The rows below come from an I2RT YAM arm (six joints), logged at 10 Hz.
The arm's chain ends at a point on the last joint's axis. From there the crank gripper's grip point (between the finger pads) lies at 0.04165 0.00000 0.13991 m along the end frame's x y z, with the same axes.
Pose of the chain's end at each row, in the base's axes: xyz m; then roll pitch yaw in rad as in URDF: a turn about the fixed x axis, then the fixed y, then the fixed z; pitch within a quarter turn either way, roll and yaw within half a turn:
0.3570 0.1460 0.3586 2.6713 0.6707 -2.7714
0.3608 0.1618 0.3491 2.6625 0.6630 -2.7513
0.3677 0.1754 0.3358 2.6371 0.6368 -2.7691
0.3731 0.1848 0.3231 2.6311 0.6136 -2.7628
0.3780 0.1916 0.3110 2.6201 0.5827 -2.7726
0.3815 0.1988 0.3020 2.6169 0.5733 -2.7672
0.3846 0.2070 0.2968 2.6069 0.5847 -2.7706
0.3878 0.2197 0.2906 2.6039 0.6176 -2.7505
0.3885 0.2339 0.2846 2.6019 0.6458 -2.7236
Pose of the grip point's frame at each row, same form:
0.3759 0.2213 0.2350 2.6713 0.6707 -2.7714
0.3766 0.2380 0.2256 2.6625 0.6630 -2.7513
0.3797 0.2527 0.2126 2.6371 0.6368 -2.7691
0.3815 0.2617 0.1993 2.6311 0.6136 -2.7628
0.3827 0.2681 0.1868 2.6201 0.5827 -2.7726
0.3844 0.2753 0.1777 2.6169 0.5733 -2.7672
0.3883 0.2849 0.1734 2.6069 0.5847 -2.7706
0.3934 0.2995 0.1685 2.6039 0.6176 -2.7505
0.3949 0.3154 0.1637 2.6019 0.6458 -2.7236

